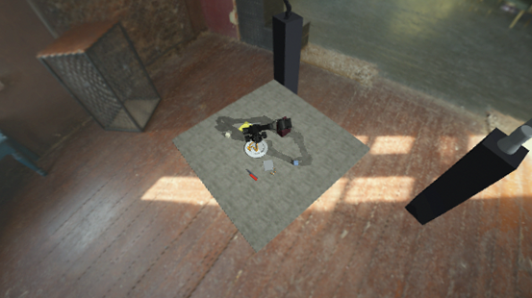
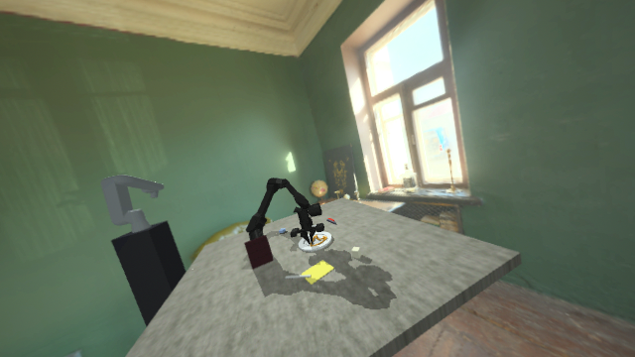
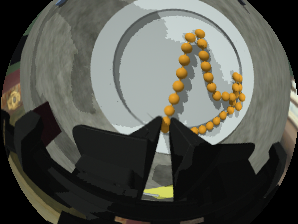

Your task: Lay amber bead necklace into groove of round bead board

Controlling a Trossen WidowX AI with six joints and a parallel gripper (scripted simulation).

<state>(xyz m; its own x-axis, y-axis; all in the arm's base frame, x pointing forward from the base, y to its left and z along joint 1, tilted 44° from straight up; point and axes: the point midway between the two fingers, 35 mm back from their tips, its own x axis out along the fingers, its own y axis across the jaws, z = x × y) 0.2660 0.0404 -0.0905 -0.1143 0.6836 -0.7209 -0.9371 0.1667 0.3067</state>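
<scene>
My gripper tip is now 40 mm to the right of the board, 30 mm short of it and 10 mm above it. Round my gripper tip: grey square (250 mm to the left, 40 mm ahead, 10 mm below); then white stick (210 mm to the right, 100 mm behind, 10 mm below); then yellow card (220 mm to the right, 20 mm behind, 10 mm below).
</scene>
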